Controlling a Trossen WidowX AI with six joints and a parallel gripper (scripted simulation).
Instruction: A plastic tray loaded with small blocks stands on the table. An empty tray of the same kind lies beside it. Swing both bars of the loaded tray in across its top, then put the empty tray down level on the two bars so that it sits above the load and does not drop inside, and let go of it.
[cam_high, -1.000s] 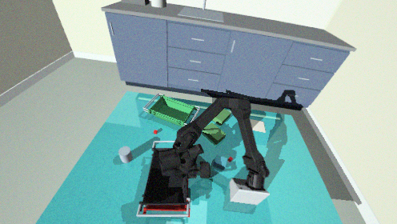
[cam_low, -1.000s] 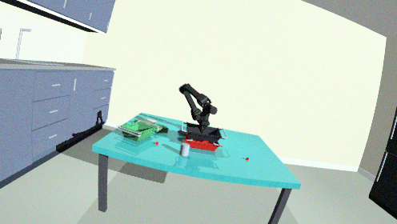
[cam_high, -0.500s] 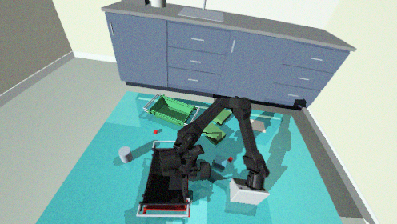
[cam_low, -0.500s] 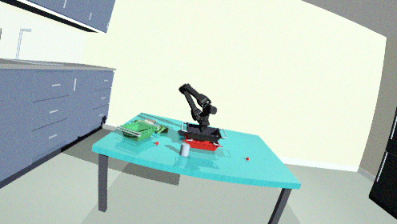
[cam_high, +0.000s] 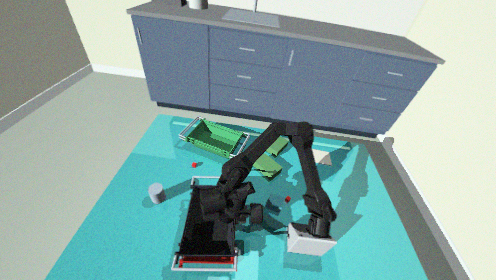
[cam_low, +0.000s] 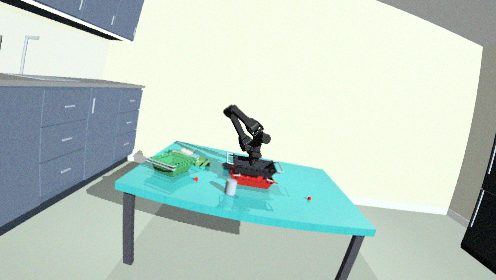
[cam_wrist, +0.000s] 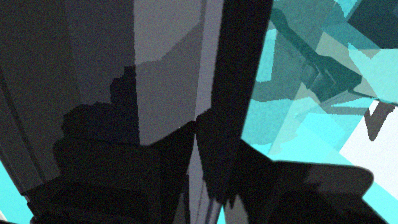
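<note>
My gripper tip is 70 mm short of the black tray and 30 mm below it. Also, from my gripper tip: light blue block: 180 mm behind, 120 mm to the right, 60 mm below; white flat plate: 460 mm behind, 430 mm to the right, 80 mm below.
</note>
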